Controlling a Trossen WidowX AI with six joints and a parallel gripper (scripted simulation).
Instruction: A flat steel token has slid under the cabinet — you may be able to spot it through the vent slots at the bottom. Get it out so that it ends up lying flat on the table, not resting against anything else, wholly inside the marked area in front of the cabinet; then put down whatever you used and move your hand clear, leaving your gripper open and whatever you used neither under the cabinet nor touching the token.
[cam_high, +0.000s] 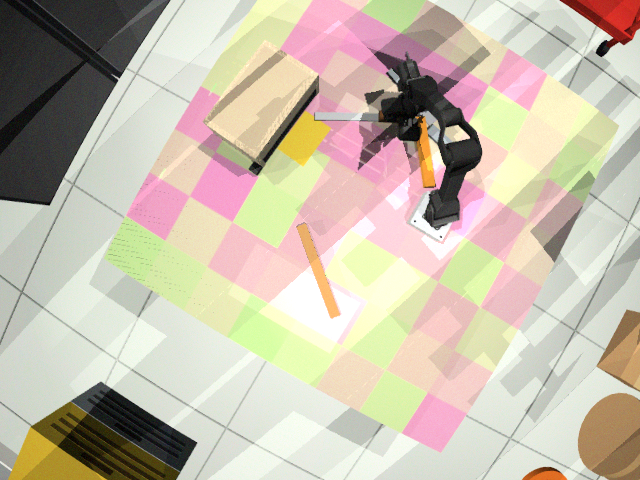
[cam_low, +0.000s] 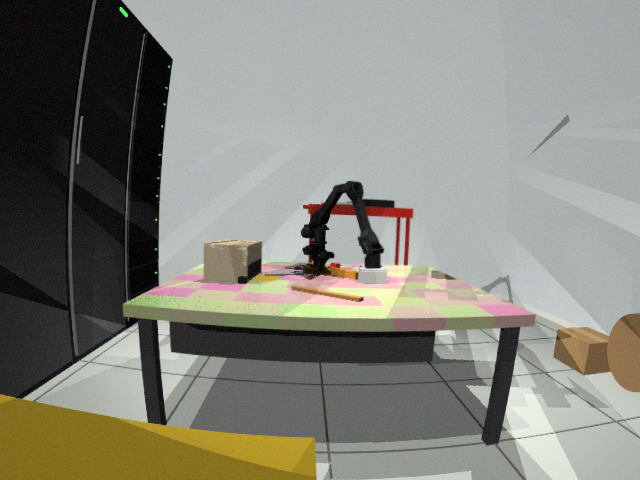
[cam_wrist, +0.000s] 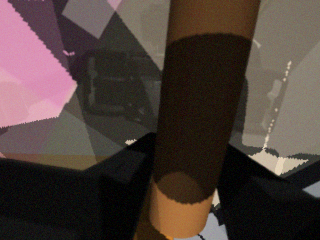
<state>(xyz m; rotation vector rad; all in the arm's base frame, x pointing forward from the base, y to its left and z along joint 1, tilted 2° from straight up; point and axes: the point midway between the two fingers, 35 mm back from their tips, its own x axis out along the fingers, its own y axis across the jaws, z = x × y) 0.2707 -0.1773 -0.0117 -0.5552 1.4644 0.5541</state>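
Right now the grey tool is 7 cm to the right of my gripper tip. Also, from my gripper tip: orange bar 12 cm behind, 4 cm to the left, 1 cm above; dark screwdriver 14 cm to the right, 8 cm ahead; red cube 10 cm to the right, 7 cm behind, 1 cm above.
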